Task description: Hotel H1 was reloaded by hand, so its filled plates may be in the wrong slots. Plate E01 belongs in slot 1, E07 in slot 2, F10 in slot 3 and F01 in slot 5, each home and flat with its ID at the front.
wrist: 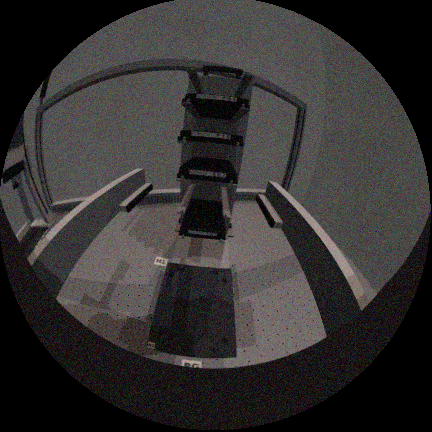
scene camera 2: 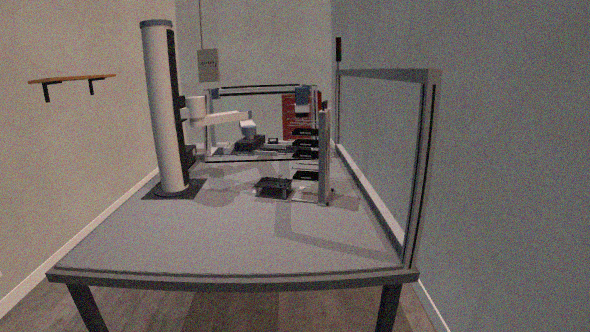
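Pixels of known places: gripper, fingertip midpoint: (wrist: pixel 203 181) (scene camera 2: pixel 281 150); arm's base, origin of the base link: (scene camera 2: pixel 176 190).
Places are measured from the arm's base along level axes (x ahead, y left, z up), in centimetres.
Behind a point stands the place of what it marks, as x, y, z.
Observation:
Hotel H1 (scene camera 2: pixel 324 160) {79.6, -24.2, 22.6} is an upright rack at the right of the table. One dark plate (scene camera 2: pixel 305 175) {71.6, -16.6, 13.0} (wrist: pixel 202 220) {70.3, -14.0, 12.9} lies low in it; a gap with an empty level shows above. Three more dark plates sit higher: one (scene camera 2: pixel 305 154) {71.7, -17.5, 23.6} (wrist: pixel 207 171) {66.9, -13.2, 23.5}, one above it (scene camera 2: pixel 305 143) {71.7, -18.4, 29.0} (wrist: pixel 212 137) {66.8, -13.3, 28.2}, and the topmost (scene camera 2: pixel 305 131) {71.8, -16.7, 34.2} (wrist: pixel 217 105) {68.2, -13.8, 33.1}. They look flat; their IDs are too small and dark to read. My gripper (scene camera 2: pixel 250 143) (wrist: pixel 203 181) {60.8, -11.3, 24.2} is open and empty, back from the hotel, left of it in the scene view. Its fingers stand wide apart in the wrist view.
A low dark platform (scene camera 2: pixel 273 186) {56.1, -15.2, 7.3} (wrist: pixel 195 310) {55.3, -9.8, 7.3} stands in front of the hotel, by the H1 tag (wrist: pixel 160 261) {70.2, -3.9, 1.3}. A metal frame (scene camera 2: pixel 250 161) {37.4, 44.9, 1.4} and a red panel (scene camera 2: pixel 290 117) {66.1, 67.5, 27.5} stand farther back. A framed clear guard (scene camera 2: pixel 425 165) {102.1, -72.5, 35.7} runs along the table's right side.

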